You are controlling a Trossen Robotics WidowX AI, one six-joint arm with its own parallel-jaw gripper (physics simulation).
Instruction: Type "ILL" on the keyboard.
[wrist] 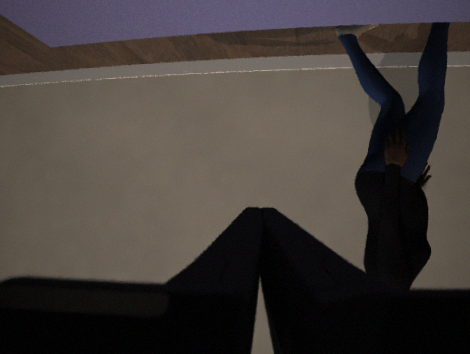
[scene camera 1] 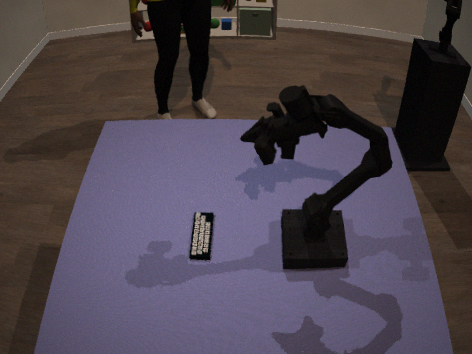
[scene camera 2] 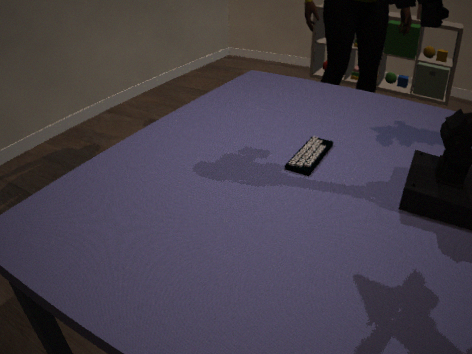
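Where they show: gripper, fingertip midpoint: [wrist: 259, 221] [scene camera 1: 241, 139] [scene camera 2: 376, 4]; arm's base at its link origin: [scene camera 1: 313, 234] [scene camera 2: 449, 179].
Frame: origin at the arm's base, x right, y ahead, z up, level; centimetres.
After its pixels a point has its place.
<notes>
A small black keyboard [scene camera 1: 202, 236] @(z -3.9, x 2.8, y 34.7 cm) [scene camera 2: 309, 155] @(z -3.7, x 1.6, y 34.6 cm) with pale keys lies flat on the purple table [scene camera 1: 150, 175] @(z -5.3, x 32.2, y 55.5 cm) [scene camera 2: 175, 250] @(z -5.2, x -41.3, y 45.3 cm) [wrist: 200, 20] @(z -5.2, x 26.8, y 78.5 cm). In scene camera 1 it is left of the arm's base; single letters are too small to read. My gripper [scene camera 1: 242, 138] @(z 34.8, x 3.3, y 22.9 cm) [wrist: 259, 221] @(z 34.8, x 3.3, y 22.9 cm) is shut and empty, its two fingertips touching. It is raised above the table, behind and to the right of the keyboard in scene camera 1, apart from it. The keyboard does not show in the wrist view, and the gripper does not show in scene camera 2.
The arm's black base [scene camera 1: 314, 240] @(z 0.5, x -3.0, y 0.2 cm) [scene camera 2: 435, 192] @(z 0.2, x -7.8, y 3.1 cm) stands on the table. A person [scene camera 1: 180, 45] [scene camera 2: 355, 40] stands behind the table, near a white shelf unit [scene camera 1: 274, 22]. A black pedestal [scene camera 1: 429, 105] stands beyond the table's right edge. Shadows of the arm fall across the table.
</notes>
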